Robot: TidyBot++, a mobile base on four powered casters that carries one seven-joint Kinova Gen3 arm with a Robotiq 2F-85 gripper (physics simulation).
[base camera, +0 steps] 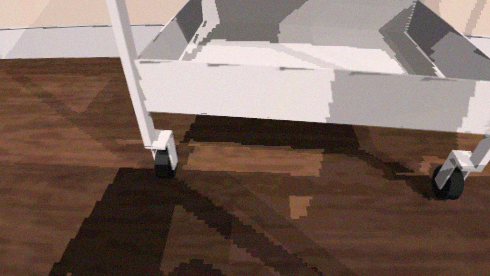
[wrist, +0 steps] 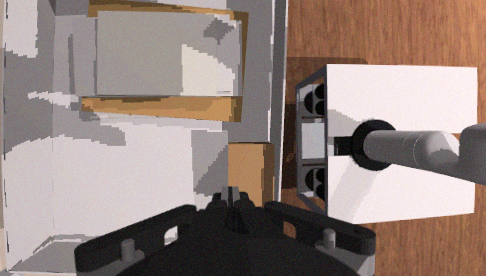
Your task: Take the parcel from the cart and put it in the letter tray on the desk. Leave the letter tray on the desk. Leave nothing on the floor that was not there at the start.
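Observation:
A small brown box, which looks like the parcel, lies in the cart's upper tray near its right wall in the wrist view; its lower part is hidden behind the gripper. The cart shows its lower shelf in the base camera view. My gripper is shut and empty. Its fingertips appear over the cart tray, just left of the small box's lower part; whether they touch it I cannot tell. The desk and the letter tray do not show in either view.
A larger brown box with a grey block over it lies at the top of the wrist view. My white base and arm are right of the cart. The cart's casters stand on the wooden floor.

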